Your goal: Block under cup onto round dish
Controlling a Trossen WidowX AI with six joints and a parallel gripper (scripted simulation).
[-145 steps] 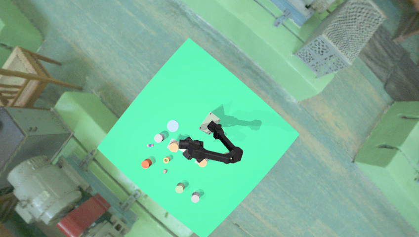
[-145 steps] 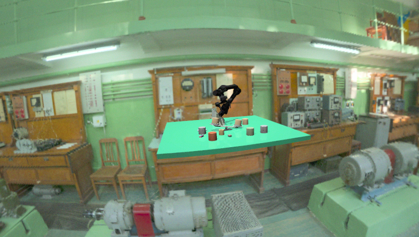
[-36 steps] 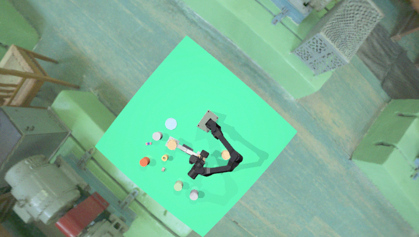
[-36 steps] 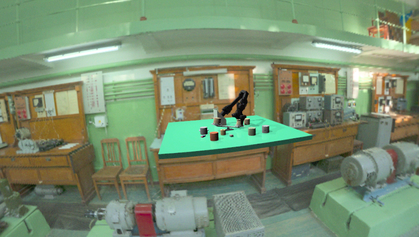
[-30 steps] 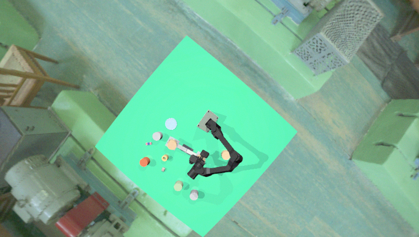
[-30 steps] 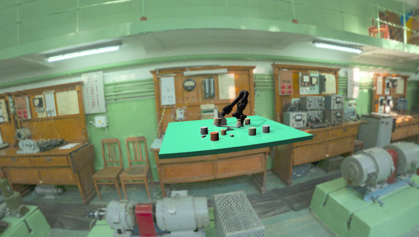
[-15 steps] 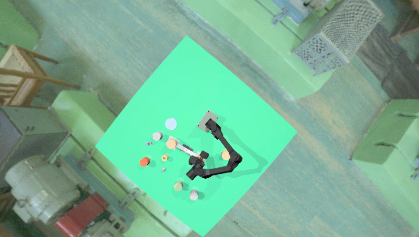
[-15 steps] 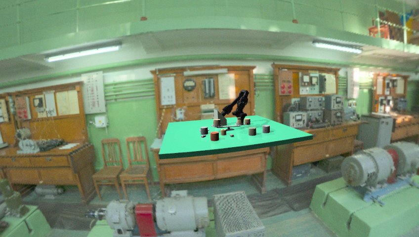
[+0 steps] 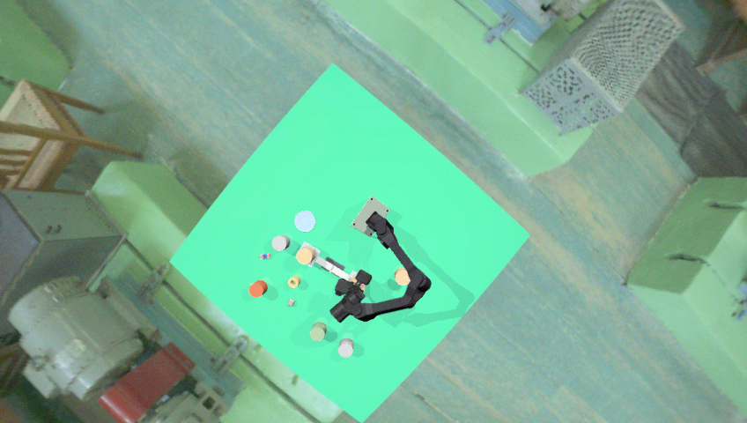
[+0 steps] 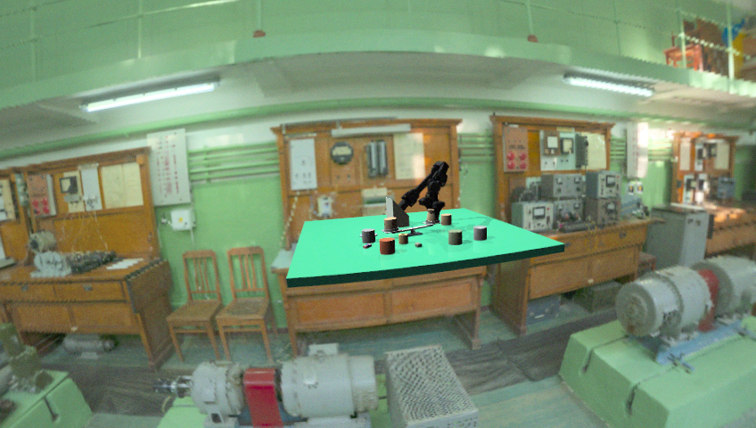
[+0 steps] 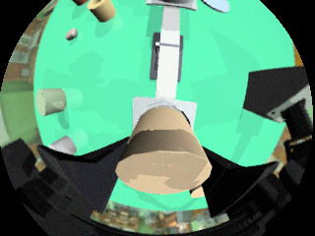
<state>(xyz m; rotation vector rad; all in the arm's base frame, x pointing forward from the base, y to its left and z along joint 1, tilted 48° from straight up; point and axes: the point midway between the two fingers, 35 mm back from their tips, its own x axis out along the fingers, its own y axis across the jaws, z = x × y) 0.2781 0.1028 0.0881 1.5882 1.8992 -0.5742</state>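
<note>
My gripper tip is now 1 cm above the grey block. Round my gripper tip: pale green cylinder: 32 cm ahead, 5 cm below, 2 cm to the left; then pale blue round dish: 38 cm to the right, 8 cm below, 6 cm behind; then yellow ring: 23 cm to the right, 19 cm ahead, 6 cm below.
</note>
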